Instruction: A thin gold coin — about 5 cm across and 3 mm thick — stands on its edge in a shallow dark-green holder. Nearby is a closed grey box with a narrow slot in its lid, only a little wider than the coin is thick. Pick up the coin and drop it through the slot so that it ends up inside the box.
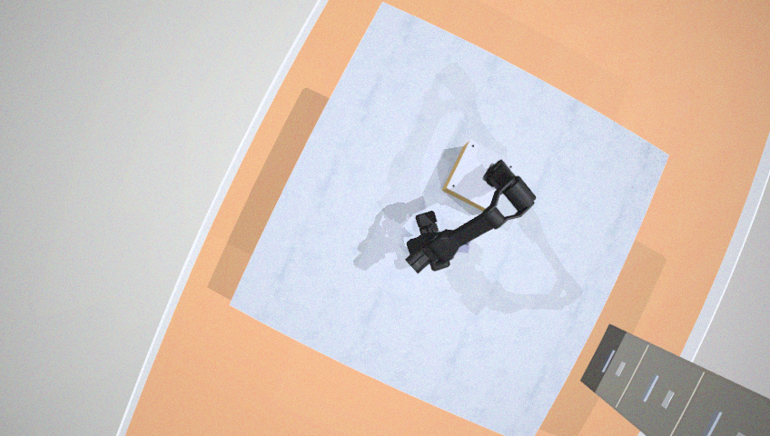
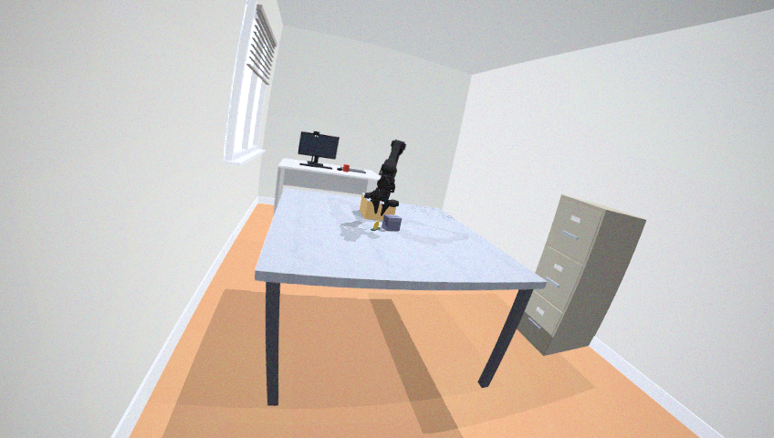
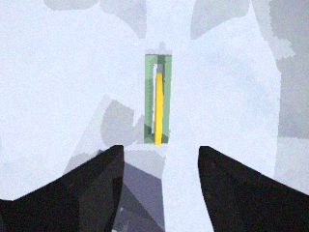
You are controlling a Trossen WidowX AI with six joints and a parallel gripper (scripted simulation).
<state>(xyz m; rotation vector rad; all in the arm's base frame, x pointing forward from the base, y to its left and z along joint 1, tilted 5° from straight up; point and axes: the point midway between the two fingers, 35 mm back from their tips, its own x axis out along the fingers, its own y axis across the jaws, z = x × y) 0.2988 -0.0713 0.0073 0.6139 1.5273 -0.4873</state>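
The thin gold coin lies 6 cm below my gripper tip.
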